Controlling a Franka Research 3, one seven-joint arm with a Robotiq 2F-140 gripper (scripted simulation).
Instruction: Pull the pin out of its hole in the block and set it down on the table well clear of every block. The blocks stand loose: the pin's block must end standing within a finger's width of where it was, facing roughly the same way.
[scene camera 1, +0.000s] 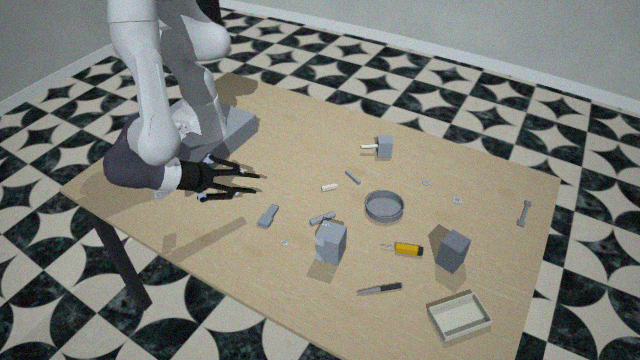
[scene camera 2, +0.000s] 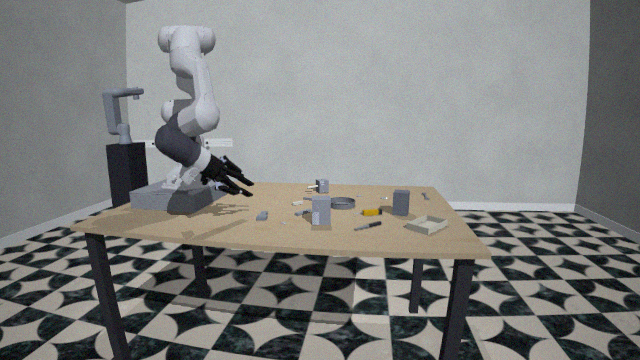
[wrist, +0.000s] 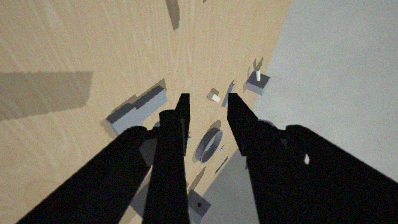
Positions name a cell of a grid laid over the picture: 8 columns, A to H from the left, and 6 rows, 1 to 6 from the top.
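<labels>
You'd find my gripper in the wrist view (E3), and it's there in scene camera 1 (D4) and in scene camera 2 (D4) as well.
</labels>
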